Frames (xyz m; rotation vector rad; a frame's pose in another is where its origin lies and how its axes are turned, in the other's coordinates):
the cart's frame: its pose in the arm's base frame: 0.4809 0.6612 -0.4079 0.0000 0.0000 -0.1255
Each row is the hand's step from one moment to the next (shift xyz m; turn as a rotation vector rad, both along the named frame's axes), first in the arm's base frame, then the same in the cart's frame.
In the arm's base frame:
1: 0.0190 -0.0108 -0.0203 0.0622 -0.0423 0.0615
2: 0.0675 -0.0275 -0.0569 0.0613 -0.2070 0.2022
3: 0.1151 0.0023 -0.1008 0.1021 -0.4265 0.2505
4: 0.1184 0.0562 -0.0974 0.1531 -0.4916 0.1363
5: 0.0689 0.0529 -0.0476 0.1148 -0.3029 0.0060
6: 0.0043 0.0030 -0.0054 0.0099 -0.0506 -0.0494
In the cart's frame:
1: 0.0202 -0.0083 -0.0203 0.0670 -0.0342 0.0615
2: 0.0704 -0.0188 -0.0569 0.0867 -0.1977 0.2022
3: 0.1139 0.0167 -0.1008 0.1547 -0.4104 0.2505
4: 0.1104 0.0706 -0.0974 0.2134 -0.4686 0.1363
5: 0.0617 0.0611 -0.0476 0.1518 -0.2861 0.0060
6: 0.0039 0.0035 -0.0054 0.0162 -0.0490 -0.0494

